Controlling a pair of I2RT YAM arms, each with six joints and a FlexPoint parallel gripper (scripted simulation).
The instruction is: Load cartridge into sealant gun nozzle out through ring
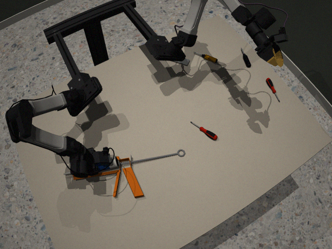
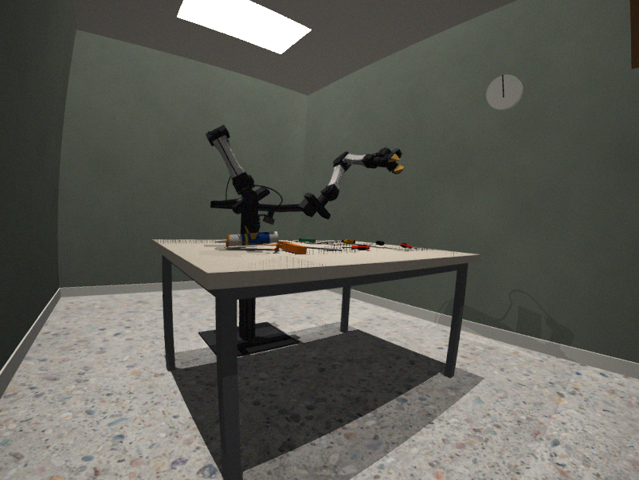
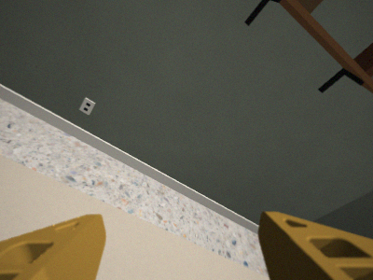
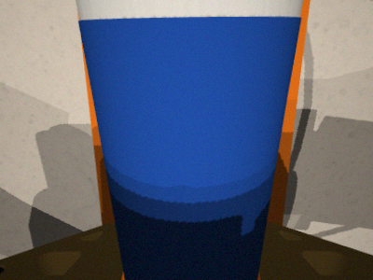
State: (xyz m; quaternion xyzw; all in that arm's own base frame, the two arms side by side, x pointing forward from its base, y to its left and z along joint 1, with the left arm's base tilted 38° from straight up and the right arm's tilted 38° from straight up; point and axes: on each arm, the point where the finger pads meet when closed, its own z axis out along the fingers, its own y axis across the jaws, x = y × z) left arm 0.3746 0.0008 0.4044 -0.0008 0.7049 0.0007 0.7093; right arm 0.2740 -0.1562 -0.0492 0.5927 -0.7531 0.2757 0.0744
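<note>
My right gripper is now 1 cm past the cartridge, 2 cm to the left of it and 1 cm above it. Also, from my right hand: thumb plate: 6 cm ahead, 16 cm to the left, 4 cm below; then plunger rod: 10 cm ahead, 25 cm to the left, 4 cm below; then green-handled tool: 38 cm behind, 67 cm to the left, 5 cm below.
</note>
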